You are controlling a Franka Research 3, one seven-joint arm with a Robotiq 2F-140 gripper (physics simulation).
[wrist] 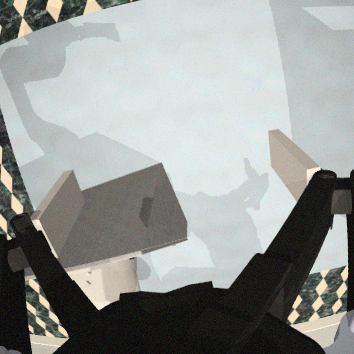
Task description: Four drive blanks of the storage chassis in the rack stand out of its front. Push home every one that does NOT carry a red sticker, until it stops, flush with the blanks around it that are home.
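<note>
My gripper [171,166] is wide open, with nothing between its fingers. Its two flat pads show at the left and right of the wrist view. A dark grey box-like body [117,217], which may be the top of the rack or chassis, shows at lower left, behind and beside the left pad. A thin pale edge runs along its lower side. The black gripper body hides part of what lies below it. I cannot make out any drive blanks or red stickers in this view.
A pale, light grey table top [200,90] lies under the gripper, with shadows of the arm and gripper on it. A cream-coloured piece [117,280] shows below the grey body, close to the gripper body. A green and cream diamond-patterned floor [320,295] shows beyond the table's edges.
</note>
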